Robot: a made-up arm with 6 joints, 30 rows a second.
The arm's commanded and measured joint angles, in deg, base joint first. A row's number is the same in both.
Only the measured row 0 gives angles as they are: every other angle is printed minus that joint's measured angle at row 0.
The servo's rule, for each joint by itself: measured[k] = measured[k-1] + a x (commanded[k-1-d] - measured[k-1]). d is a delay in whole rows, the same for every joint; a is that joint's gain. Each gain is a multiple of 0.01, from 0.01 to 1. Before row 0 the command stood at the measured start. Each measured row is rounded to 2 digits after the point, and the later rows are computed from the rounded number. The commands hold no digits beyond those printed.
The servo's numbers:
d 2
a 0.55 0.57 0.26 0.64 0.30 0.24
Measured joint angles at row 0:
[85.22 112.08 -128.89 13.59 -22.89 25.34]
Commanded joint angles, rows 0 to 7:
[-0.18 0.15 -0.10 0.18 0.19 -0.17]
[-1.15 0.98 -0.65 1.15 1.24 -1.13]
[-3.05 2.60 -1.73 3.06 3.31 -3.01]
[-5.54 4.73 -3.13 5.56 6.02 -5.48]
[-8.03 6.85 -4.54 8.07 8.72 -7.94]
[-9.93 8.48 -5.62 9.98 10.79 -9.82]
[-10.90 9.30 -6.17 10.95 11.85 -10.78]
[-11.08 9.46 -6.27 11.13 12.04 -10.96]
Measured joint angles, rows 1 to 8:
[0.00 0.00 0.00 0.00 0.00 0.00]
[0.00 0.00 0.00 0.00 0.00 0.00]
[-0.10 0.09 -0.03 0.12 0.06 -0.04]
[-0.68 0.60 -0.19 0.78 0.41 -0.30]
[-1.98 1.74 -0.59 2.24 1.28 -0.95]
[-3.94 3.44 -1.25 4.36 2.70 -2.04]
[-6.19 5.38 -2.11 6.73 4.51 -3.46]
[-8.25 7.15 -3.02 8.81 6.39 -4.99]

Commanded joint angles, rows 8 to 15:
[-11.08 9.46 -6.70 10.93 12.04 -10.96]
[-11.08 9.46 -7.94 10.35 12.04 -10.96]
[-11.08 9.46 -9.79 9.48 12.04 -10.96]
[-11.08 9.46 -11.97 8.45 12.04 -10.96]
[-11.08 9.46 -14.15 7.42 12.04 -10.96]
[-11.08 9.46 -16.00 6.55 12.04 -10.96]
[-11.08 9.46 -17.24 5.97 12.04 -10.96]
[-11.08 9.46 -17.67 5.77 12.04 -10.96]
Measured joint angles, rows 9 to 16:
[-9.71 8.38 -3.84 10.18 8.03 -6.38]
[-10.46 9.00 -4.47 10.79 9.23 -7.48]
[-10.80 9.26 -5.05 10.88 10.07 -8.32]
[-10.95 9.37 -5.80 10.54 10.66 -8.95]
[-11.02 9.42 -6.84 9.86 11.07 -9.43]
[-11.05 9.44 -8.17 8.96 11.36 -9.80]
[-11.07 9.45 -9.72 7.97 11.56 -10.08]
[-11.08 9.46 -11.35 7.06 11.70 -10.29]

